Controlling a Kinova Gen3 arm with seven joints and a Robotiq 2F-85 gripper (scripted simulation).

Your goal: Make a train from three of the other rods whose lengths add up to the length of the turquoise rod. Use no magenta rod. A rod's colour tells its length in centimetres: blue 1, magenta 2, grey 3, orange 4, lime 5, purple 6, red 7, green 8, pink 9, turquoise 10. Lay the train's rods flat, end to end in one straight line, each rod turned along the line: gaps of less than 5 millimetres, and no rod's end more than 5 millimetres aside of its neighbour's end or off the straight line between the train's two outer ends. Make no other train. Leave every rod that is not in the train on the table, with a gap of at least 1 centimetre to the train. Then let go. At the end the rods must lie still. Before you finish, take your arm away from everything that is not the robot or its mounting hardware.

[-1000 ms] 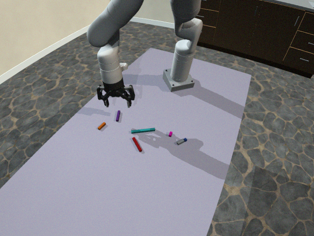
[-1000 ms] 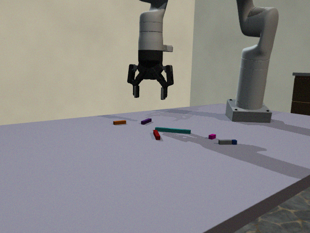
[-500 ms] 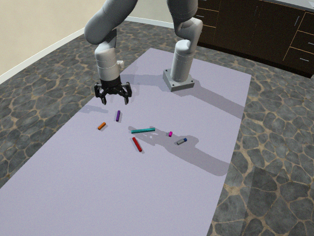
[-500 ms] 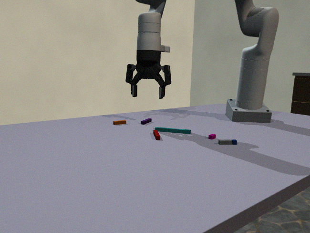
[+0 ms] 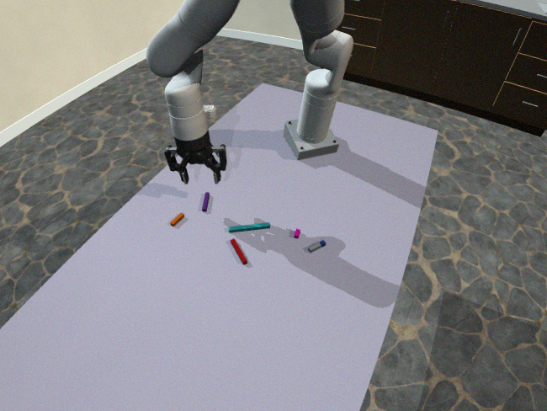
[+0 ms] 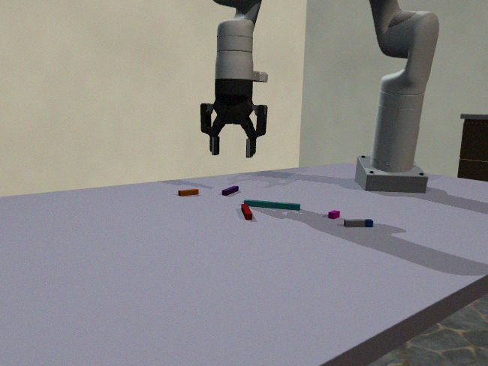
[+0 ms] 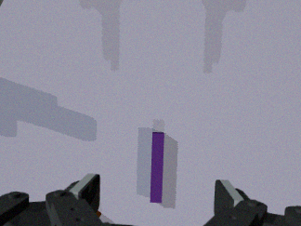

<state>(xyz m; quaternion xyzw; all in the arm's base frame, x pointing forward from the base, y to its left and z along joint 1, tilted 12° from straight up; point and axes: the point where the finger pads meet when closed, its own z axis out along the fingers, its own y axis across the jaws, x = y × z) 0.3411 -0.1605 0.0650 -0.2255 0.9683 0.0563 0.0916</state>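
My hand is 80 mm above the purple rod. The rest, counted from my hand: turquoise rod 140 mm to the left, 80 mm below, 20 mm ahead; orange rod 90 mm ahead, 80 mm below, 30 mm to the right; red rod 160 mm to the left, 90 mm ahead, 80 mm below.
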